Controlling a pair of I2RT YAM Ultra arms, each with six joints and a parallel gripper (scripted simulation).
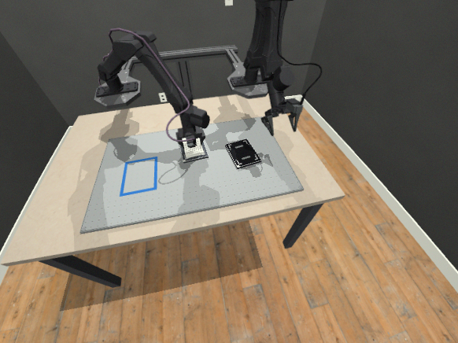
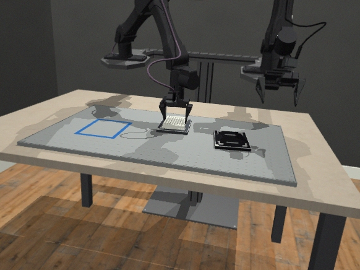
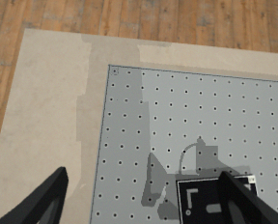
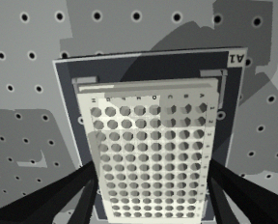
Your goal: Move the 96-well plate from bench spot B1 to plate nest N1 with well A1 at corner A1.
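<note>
Right now the white 96-well plate is 1 cm below my right hand. Also, from my right hand: black plate nest 6 cm ahead, 24 cm to the left, 2 cm below.
Right now my left hand is 130 mm past the white 96-well plate, 380 mm to the left of it and 160 mm above it. Round my left hand: black plate nest (70 mm behind, 140 mm to the right, 180 mm below).
</note>
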